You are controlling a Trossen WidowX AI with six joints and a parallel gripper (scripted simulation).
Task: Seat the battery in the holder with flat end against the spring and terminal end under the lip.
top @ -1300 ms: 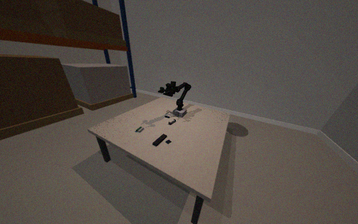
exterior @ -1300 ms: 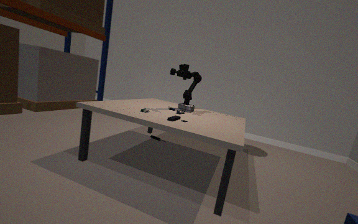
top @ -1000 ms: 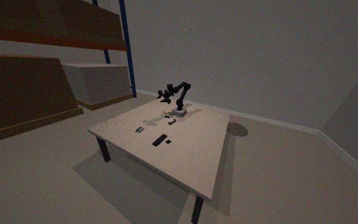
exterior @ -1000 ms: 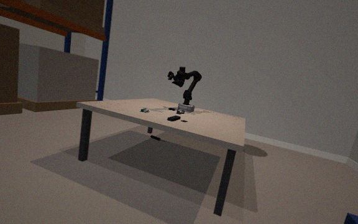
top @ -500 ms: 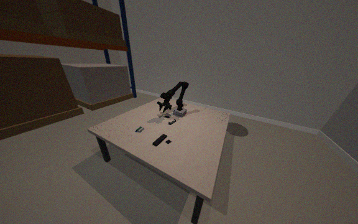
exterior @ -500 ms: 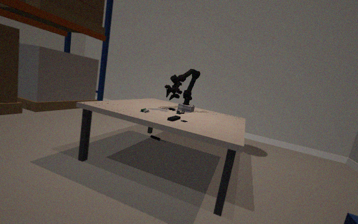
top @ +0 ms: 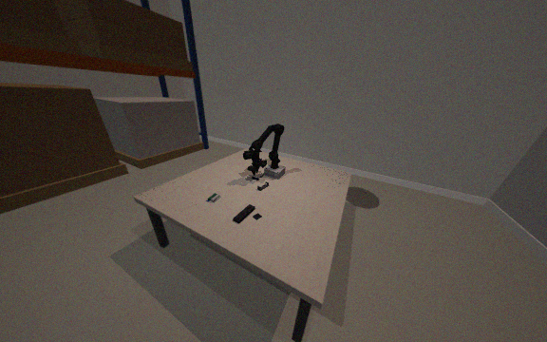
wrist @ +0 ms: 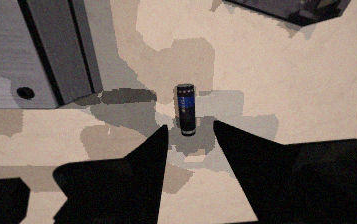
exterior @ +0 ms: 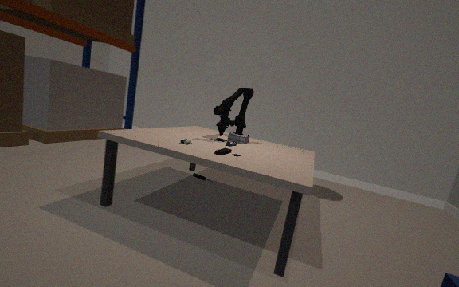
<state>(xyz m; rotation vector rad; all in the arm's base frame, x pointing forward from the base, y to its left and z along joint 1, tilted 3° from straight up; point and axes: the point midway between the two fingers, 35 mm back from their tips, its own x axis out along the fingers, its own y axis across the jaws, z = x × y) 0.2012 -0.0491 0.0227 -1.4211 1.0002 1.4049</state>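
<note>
Now: gripper tip 4 cm above the battery. From my gripper tip the other things lie so: small black piece (34 cm to the left, 33 cm ahead, 5 cm below); then long black block (37 cm ahead, 27 cm to the left, 4 cm below).
</note>
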